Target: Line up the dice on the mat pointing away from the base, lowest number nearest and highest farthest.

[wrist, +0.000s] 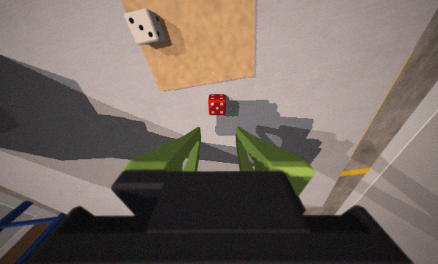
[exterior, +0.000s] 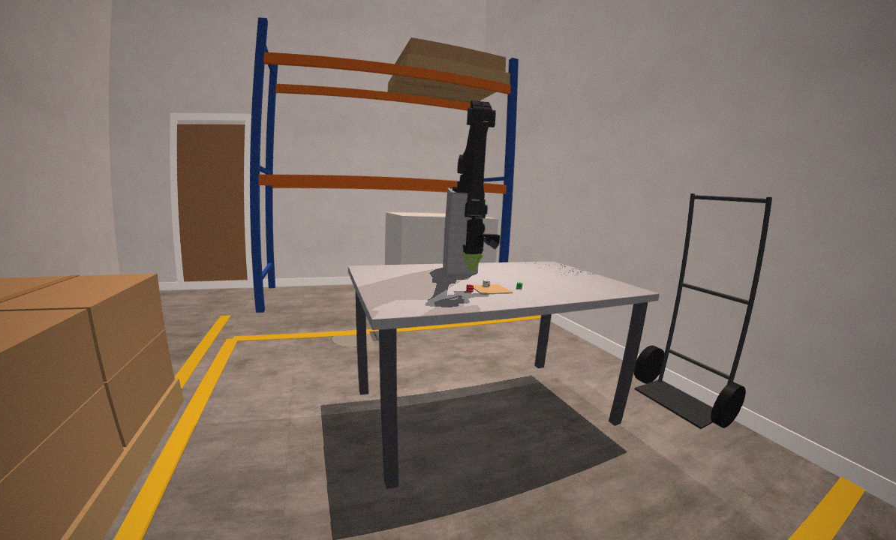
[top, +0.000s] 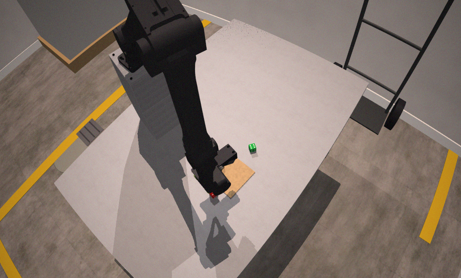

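The red die lies 8 cm below my hand. Also, from my hand: green die: 24 cm to the left, 8 cm below, 1 cm behind; tan mat: 10 cm to the left, 9 cm below, 1 cm behind; white die: 10 cm to the left, 8 cm below, 6 cm behind.
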